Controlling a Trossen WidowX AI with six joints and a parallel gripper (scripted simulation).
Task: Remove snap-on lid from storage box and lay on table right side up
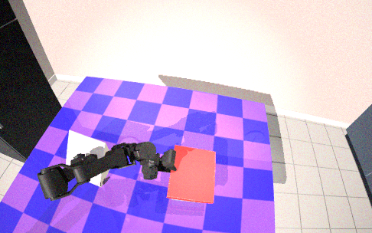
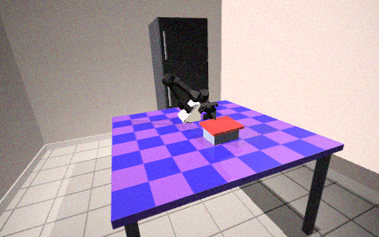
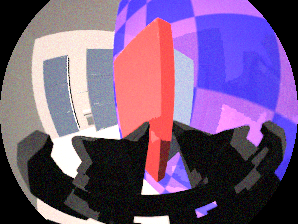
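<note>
Right now my gripper tip is 8 cm short of the red lid. Round my gripper tip: storage box: 7 cm ahead, 5 cm below.
</note>
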